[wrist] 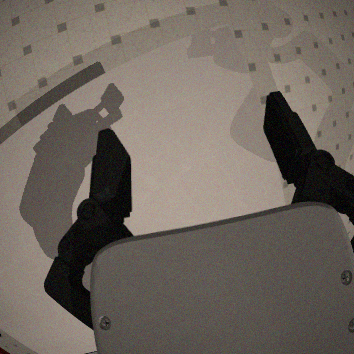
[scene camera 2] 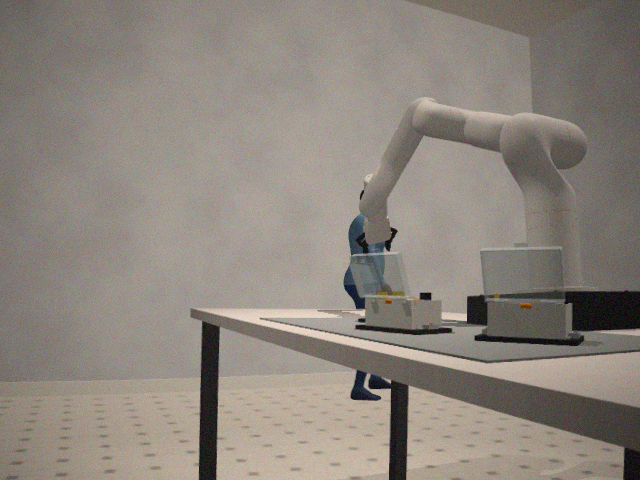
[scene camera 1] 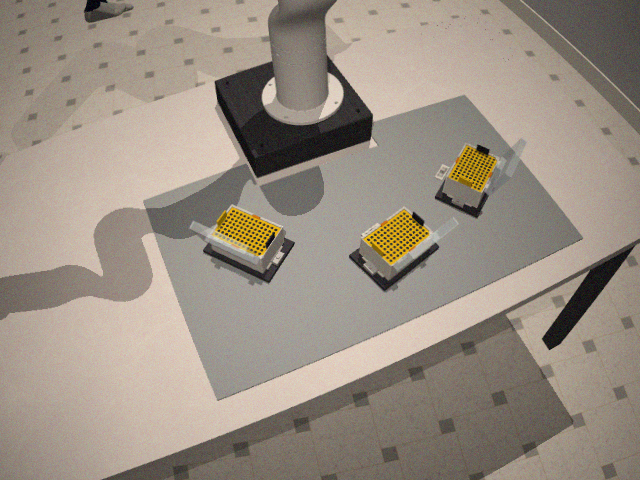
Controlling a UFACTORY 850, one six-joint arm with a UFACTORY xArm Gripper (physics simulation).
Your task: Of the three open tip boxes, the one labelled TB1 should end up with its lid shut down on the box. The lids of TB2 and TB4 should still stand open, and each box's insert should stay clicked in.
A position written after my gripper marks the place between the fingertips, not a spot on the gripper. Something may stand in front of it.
In view: my gripper (scene camera 2: 376, 252), a grey mat (scene camera 1: 247, 331), a tip box (scene camera 2: 416, 317), a tip box (scene camera 2: 551, 324) and a tip box (scene camera 1: 271, 260).
My gripper is seen too in the wrist view (wrist: 192, 124).
